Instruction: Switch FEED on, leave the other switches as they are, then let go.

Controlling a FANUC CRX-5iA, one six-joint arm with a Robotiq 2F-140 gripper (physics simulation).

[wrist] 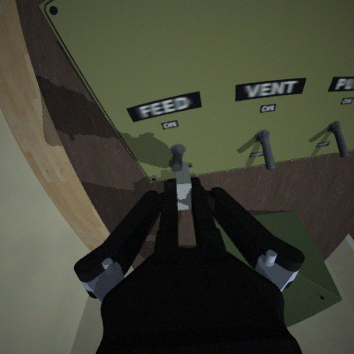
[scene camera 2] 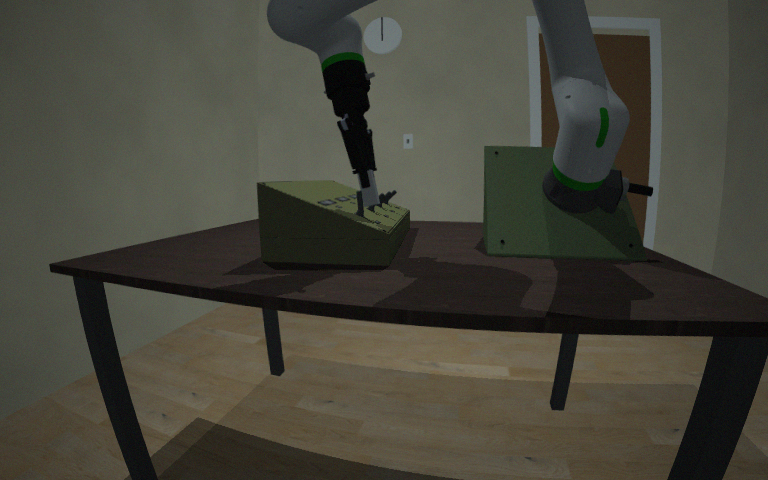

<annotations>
My gripper shows in the wrist view and in scene camera 2. The same spot on my gripper: (scene camera 2: 359,147) is (wrist: 146,236). The same spot on an olive switch box: (wrist: 211,87) is (scene camera 2: 331,199).
</annotations>
